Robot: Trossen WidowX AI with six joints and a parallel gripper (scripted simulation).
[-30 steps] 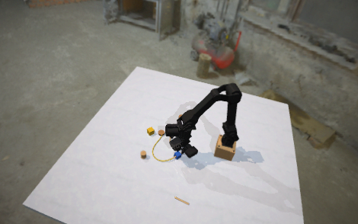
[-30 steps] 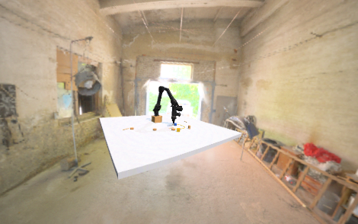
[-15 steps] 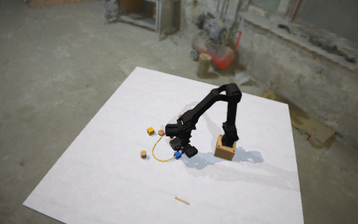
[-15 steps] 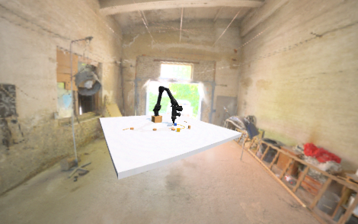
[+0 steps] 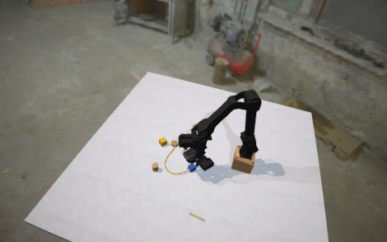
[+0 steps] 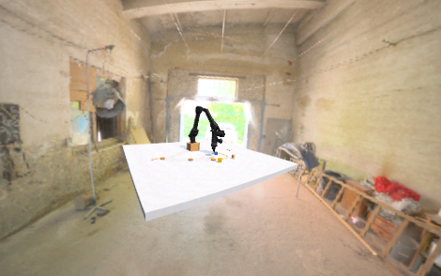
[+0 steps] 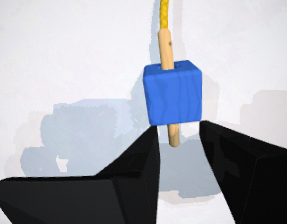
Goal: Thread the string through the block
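The blue block is 20 mm to the left of my gripper tip, 10 mm below it and 10 mm ahead of it. The rest, counted from my gripper tip: loose stick (270 mm to the left, 70 mm behind, 20 mm below); then round wooden button (140 mm ahead, 130 mm to the right, 20 mm below); then yellow cube (210 mm ahead, 110 mm to the right, 10 mm below).
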